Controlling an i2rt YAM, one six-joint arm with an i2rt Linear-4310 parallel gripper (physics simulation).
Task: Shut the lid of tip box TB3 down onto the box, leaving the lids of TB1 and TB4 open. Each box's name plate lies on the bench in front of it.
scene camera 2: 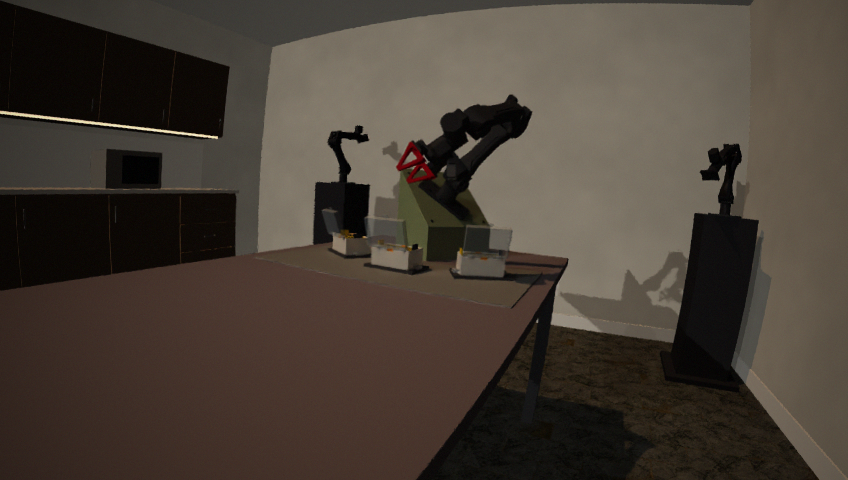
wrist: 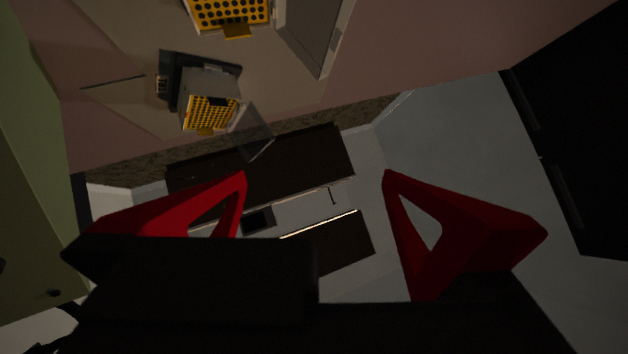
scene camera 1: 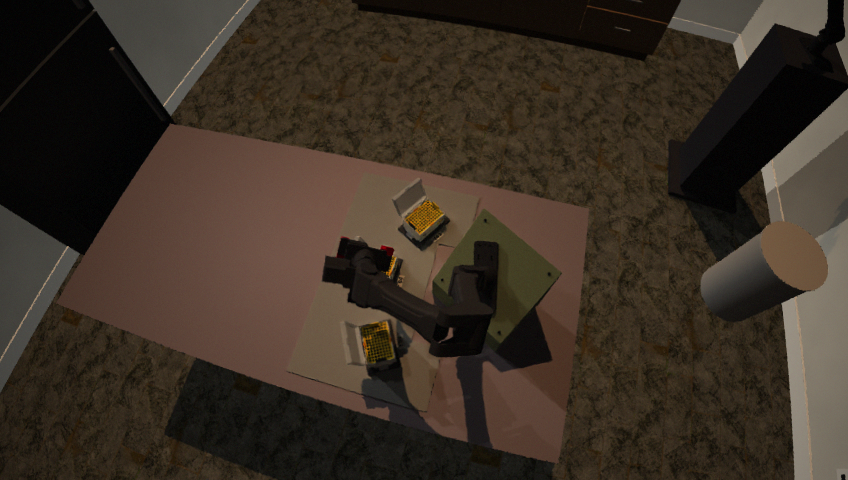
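Where they show: gripper, fingertip midpoint: [scene camera 2: 402, 175] [wrist: 314, 177] [scene camera 1: 364, 243]; arm's base, link origin: [scene camera 2: 443, 199] [scene camera 1: 486, 276].
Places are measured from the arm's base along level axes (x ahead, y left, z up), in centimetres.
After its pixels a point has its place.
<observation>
Three white tip boxes with yellow racks have raised lids. TB1 [scene camera 1: 426, 220] [scene camera 2: 349, 245] @(x 30.9, y -16.8, z -15.9 cm) [wrist: 210, 85] @(x 27.6, y -15.1, z -15.9 cm) has its lid [scene camera 1: 409, 197] @(x 31.7, y -24.2, z -9.9 cm) [scene camera 2: 330, 221] @(x 32.5, y -24.0, z -8.9 cm) [wrist: 252, 131] @(x 32.3, y -23.2, z -9.8 cm) open; its name plate [wrist: 161, 84] @(x 19.4, y -17.4, z -19.5 cm) shows in the wrist view. The middle box [scene camera 1: 392, 267] @(x 29.3, y 0.3, z -14.0 cm) [scene camera 2: 395, 257] [wrist: 230, 12] @(x 33.1, y -1.5, z -14.0 cm) has its lid [scene camera 2: 385, 230] @(x 41.0, y 3.3, z -8.4 cm) [wrist: 316, 30] @(x 40.8, y 0.4, z -8.6 cm) open; the arm partly hides it in scene camera 1. The third box [scene camera 1: 379, 343] [scene camera 2: 480, 264] @(x 29.3, y 26.4, z -15.8 cm) has its lid [scene camera 1: 354, 343] @(x 31.2, y 27.6, z -11.6 cm) [scene camera 2: 487, 239] @(x 32.2, y 28.7, z -8.5 cm) open. I cannot read which is TB3 or TB4. My gripper [scene camera 1: 365, 245] @(x 34.6, y 3.6, z 6.4 cm) [scene camera 2: 406, 172] @(x 34.6, y 3.6, z 6.4 cm) [wrist: 314, 177] @(x 34.6, y 3.6, z 6.4 cm) is open and empty, high above the middle box's area.
The boxes stand on a beige mat [scene camera 1: 315, 350] @(x 44.1, y 32.5, z -19.8 cm) [scene camera 2: 476, 295] @(x 46.2, y 32.1, z -19.7 cm) on the pink bench [scene camera 1: 196, 237] @(x 105.0, y 9.8, z -20.0 cm) [scene camera 2: 208, 356] @(x 102.7, y 17.1, z -20.0 cm). The arm is mounted on a sloped green block [scene camera 1: 523, 273] @(x -9.5, y -1.5, z 5.4 cm) [scene camera 2: 443, 237] @(x 9.4, y 5.5, z -12.3 cm) beside the mat. A dark cabinet [scene camera 1: 59, 118] stands at the bench's far end.
</observation>
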